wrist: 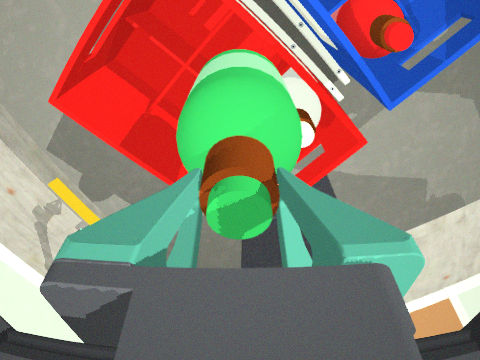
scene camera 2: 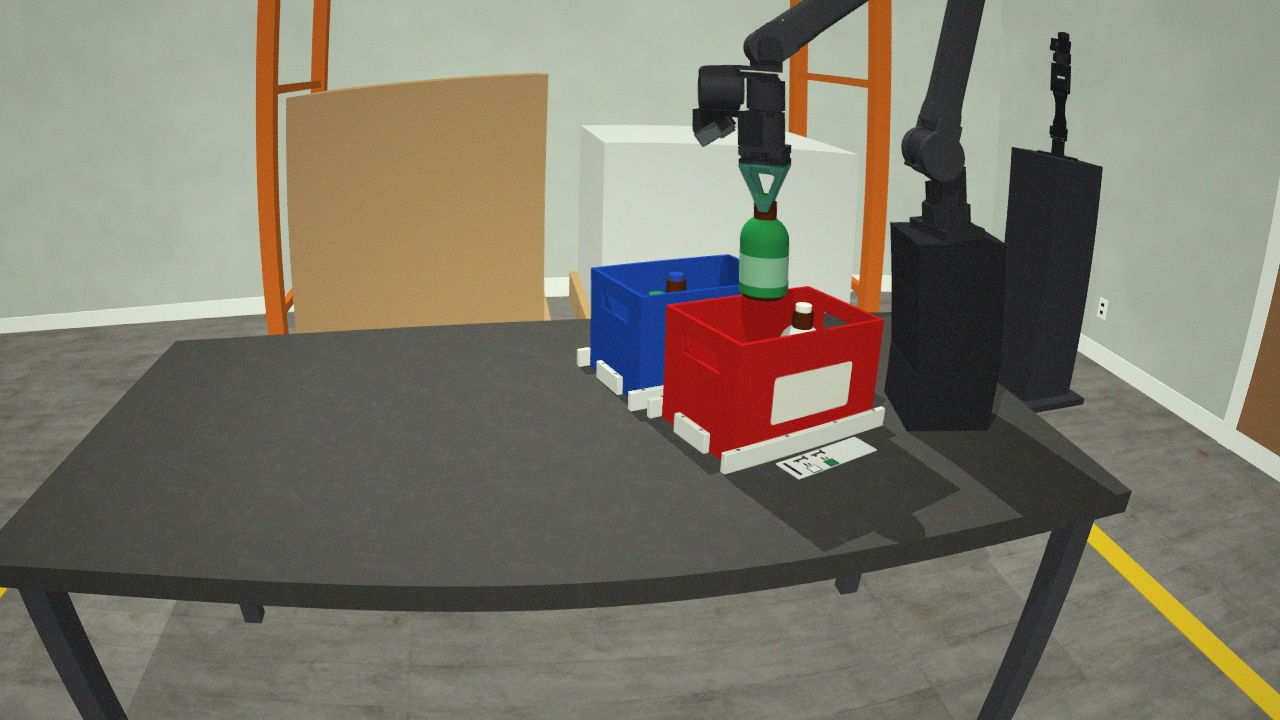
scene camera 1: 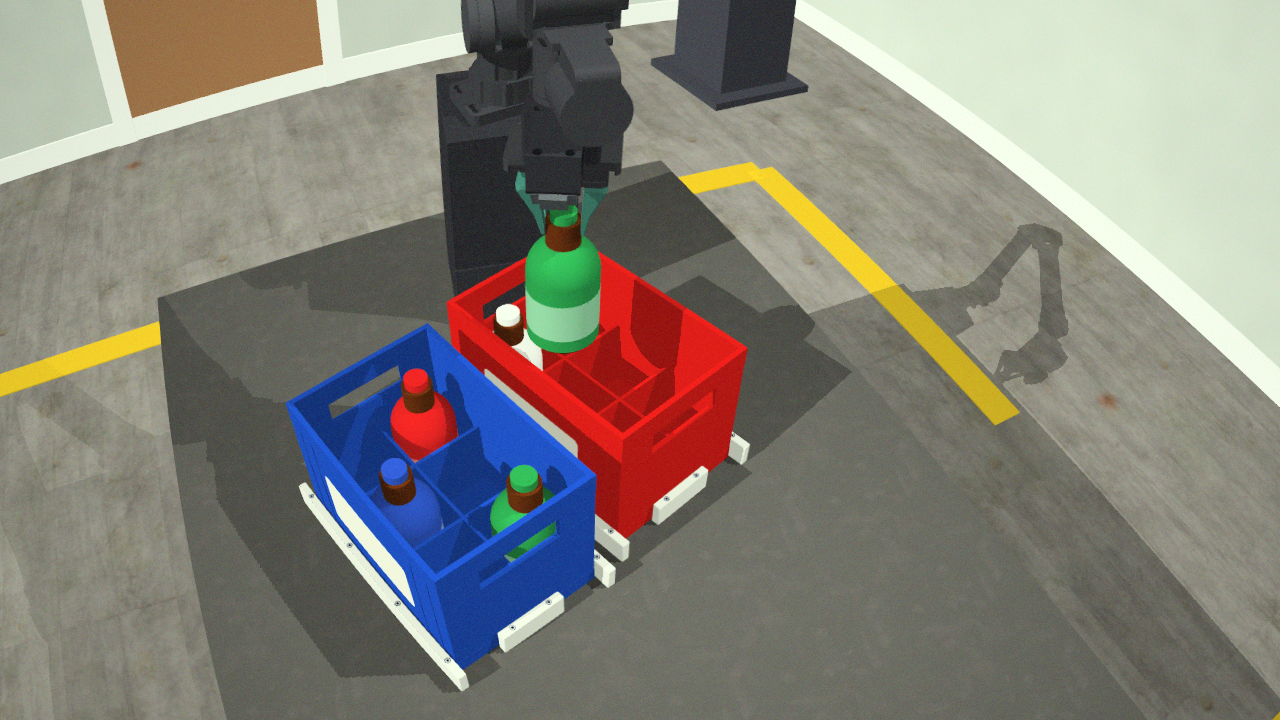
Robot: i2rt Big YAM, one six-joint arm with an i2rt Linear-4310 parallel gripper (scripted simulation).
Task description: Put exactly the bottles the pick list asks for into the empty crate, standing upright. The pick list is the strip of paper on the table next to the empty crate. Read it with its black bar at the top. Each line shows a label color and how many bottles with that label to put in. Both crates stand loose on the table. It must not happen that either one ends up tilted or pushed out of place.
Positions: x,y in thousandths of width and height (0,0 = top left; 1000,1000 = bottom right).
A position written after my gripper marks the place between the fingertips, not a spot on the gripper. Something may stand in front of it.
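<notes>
My gripper is there in scene camera 2, and I find my gripper (scene camera 2: 597,292) in the same view as a red crate (scene camera 2: 598,541), a blue crate (scene camera 2: 491,458) and a pick list (scene camera 2: 649,634). Scene camera 1 shows me the red crate (scene camera 1: 473,560) and the blue crate (scene camera 1: 363,855) too, along with a white-label bottle (scene camera 1: 397,448), a red bottle (scene camera 1: 330,584) and a blue bottle (scene camera 1: 321,705). In the wrist view I see the red crate (wrist: 232,257) and the white-label bottle (wrist: 641,288). The blue bottle is out of frame in the wrist view.
</notes>
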